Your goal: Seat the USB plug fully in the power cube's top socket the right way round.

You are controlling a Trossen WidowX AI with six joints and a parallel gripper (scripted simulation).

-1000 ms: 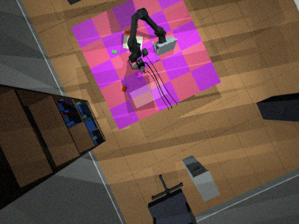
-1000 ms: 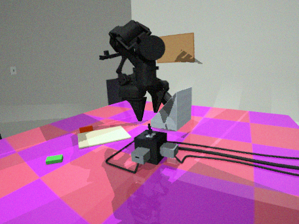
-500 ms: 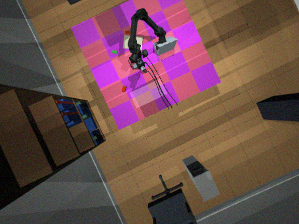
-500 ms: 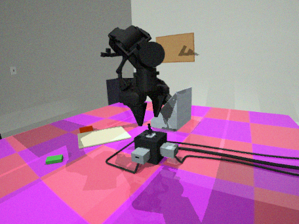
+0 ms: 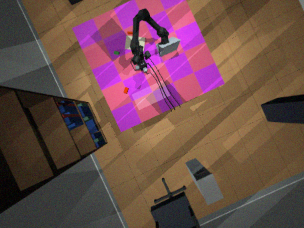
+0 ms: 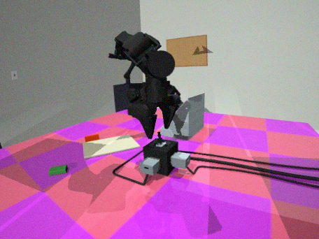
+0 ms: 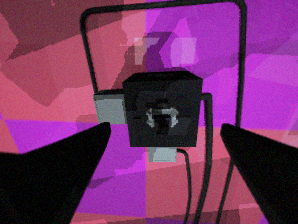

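The USB plug lies 20 mm below my gripper tip. Also, from my gripper tip: green block 220 mm ahead, 250 mm to the right, 100 mm below; then white flat pad 20 mm behind, 270 mm to the right, 100 mm below.
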